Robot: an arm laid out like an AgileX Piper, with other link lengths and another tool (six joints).
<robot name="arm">
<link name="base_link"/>
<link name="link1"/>
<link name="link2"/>
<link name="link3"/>
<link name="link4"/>
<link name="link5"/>
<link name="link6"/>
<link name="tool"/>
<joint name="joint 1" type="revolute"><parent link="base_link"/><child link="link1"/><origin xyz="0.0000 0.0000 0.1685" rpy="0.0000 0.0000 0.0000"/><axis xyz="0 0 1"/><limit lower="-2.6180" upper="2.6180"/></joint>
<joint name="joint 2" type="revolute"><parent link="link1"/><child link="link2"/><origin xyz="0.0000 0.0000 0.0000" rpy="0.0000 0.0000 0.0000"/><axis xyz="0 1 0"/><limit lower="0.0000" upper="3.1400"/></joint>
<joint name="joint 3" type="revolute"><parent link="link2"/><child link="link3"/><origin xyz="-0.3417 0.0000 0.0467" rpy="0.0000 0.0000 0.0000"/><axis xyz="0 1 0"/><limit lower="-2.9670" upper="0.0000"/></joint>
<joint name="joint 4" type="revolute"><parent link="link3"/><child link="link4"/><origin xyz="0.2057 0.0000 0.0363" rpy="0.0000 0.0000 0.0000"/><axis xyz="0.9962 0 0.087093"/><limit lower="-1.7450" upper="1.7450"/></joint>
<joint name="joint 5" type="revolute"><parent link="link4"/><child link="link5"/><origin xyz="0.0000 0.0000 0.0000" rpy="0.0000 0.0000 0.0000"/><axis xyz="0 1 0"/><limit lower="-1.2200" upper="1.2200"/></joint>
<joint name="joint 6" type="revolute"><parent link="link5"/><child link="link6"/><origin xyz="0.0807 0.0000 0.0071" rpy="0.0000 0.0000 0.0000"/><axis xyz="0.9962 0 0.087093"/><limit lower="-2.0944" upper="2.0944"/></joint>
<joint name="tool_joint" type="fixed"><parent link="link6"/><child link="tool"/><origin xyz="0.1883 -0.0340 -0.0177" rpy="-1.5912 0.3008 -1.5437"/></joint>
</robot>
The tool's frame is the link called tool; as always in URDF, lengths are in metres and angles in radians.
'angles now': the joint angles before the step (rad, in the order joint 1, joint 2, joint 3, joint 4, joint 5, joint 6). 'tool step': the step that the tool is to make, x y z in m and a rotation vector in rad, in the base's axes. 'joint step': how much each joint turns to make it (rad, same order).
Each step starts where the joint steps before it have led.
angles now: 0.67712 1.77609 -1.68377 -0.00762 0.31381 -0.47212
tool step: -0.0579 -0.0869 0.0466 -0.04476 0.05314 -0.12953
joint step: 0.00005 -0.22417 0.00037 -0.20730 0.30709 0.21208
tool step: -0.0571 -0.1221 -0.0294 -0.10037 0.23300 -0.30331
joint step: -0.04164 -0.12783 -0.00021 -0.15190 0.43643 0.20229
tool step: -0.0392 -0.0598 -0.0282 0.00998 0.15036 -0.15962
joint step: -0.11690 -0.06728 0.05392 0.05909 0.14991 0.02565
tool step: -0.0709 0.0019 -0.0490 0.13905 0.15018 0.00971
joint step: -0.05656 -0.15950 0.23274 0.20433 -0.00608 0.00009
